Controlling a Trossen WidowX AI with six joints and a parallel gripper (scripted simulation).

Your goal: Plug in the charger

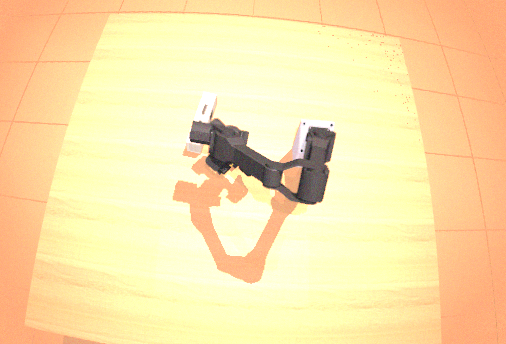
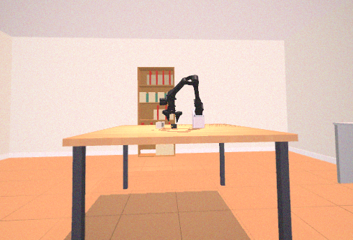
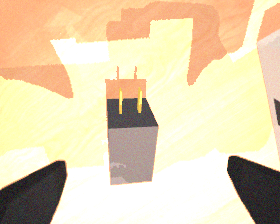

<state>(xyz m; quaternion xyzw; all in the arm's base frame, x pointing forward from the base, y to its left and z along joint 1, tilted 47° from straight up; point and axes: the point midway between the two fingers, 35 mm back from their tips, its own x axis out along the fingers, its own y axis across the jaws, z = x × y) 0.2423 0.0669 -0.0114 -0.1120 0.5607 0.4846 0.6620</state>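
The dark grey charger is 10 mm to the left of my gripper tip and 40 mm below it.
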